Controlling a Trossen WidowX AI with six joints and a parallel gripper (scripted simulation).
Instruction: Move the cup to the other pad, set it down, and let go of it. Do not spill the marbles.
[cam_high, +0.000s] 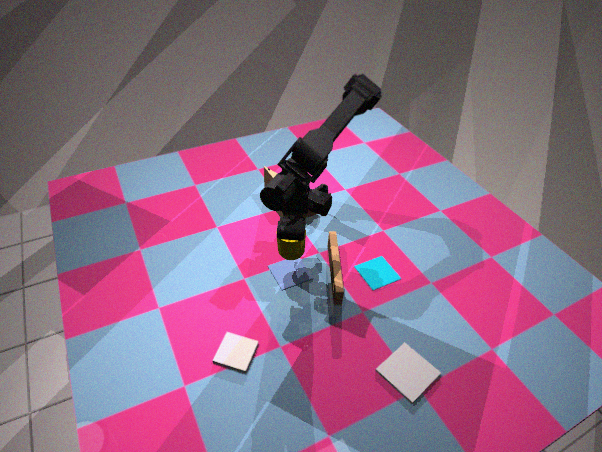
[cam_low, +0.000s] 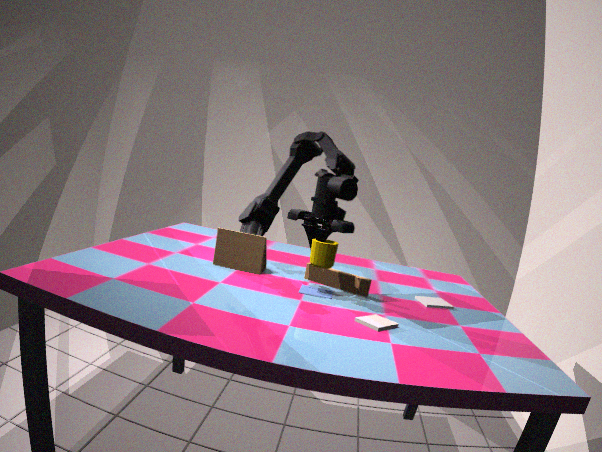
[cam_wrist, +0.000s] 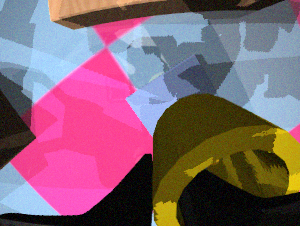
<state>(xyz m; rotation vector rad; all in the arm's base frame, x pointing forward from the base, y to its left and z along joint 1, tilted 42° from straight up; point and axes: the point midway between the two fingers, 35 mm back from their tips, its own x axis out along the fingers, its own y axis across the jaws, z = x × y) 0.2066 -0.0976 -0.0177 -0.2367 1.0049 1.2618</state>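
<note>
My gripper tip is now 12 cm short of the cyan pad, 19 cm to the right of it and 11 cm above it. From my gripper tip the other things lie so: blue marble 2 cm ahead, 3 cm to the right, 2 cm below; yellow cup 2 cm ahead, 2 cm to the right; red marble 1 cm ahead, 2 cm to the right, 2 cm below.
</note>
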